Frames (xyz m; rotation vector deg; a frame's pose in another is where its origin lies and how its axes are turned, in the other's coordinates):
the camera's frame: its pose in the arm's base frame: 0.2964 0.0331 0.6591 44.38 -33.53 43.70
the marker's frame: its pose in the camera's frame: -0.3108 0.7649 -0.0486 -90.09 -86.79 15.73
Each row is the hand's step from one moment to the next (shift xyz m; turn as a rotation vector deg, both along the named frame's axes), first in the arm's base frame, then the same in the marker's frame.
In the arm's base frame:
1: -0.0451 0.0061 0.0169 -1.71 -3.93 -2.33
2: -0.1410 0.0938 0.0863 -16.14 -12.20 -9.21
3: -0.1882 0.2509 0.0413 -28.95 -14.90 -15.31
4: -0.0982 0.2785 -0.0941 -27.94 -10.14 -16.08
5: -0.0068 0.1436 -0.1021 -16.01 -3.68 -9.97
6: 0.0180 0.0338 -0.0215 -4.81 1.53 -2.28
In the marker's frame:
1: 0.0425 -0.0108 0.0209 -1.38 -4.55 1.10
2: 0.1715 0.0380 0.0726 1.14 -18.81 11.79
3: 0.1965 0.1547 0.1937 4.23 -27.28 23.07
4: 0.0427 0.1992 0.2336 3.88 -22.67 24.76
5: -0.0460 0.1138 0.1266 2.04 -11.16 15.51
6: -0.0214 0.0351 0.0153 1.63 -0.88 5.22

